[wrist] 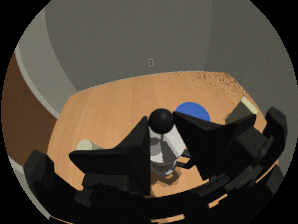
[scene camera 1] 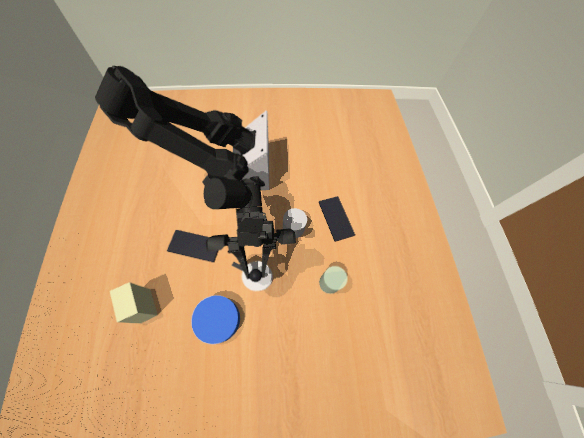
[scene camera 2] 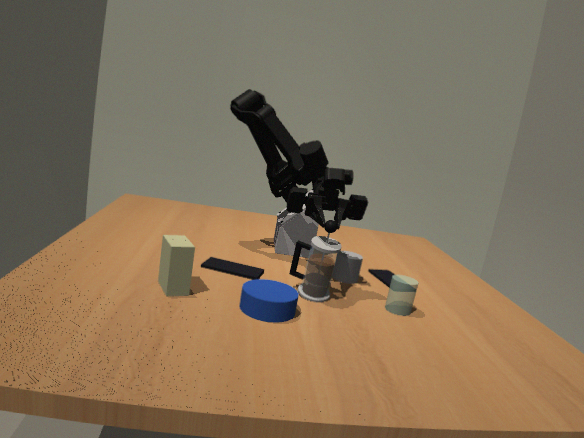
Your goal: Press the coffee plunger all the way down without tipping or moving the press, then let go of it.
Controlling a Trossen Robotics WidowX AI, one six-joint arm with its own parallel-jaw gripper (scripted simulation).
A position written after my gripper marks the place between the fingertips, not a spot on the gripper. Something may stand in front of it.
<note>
In view: my gripper (scene camera 2: 331, 227), a glass coffee press (scene camera 2: 324, 251), a pale green cup (scene camera 2: 402, 291) and a blue disc (scene camera 2: 265, 300).
The glass coffee press is seen too in the wrist view (wrist: 166, 146). My gripper also shows in the wrist view (wrist: 160, 117) and in scene camera 1 (scene camera 1: 255, 278).
</note>
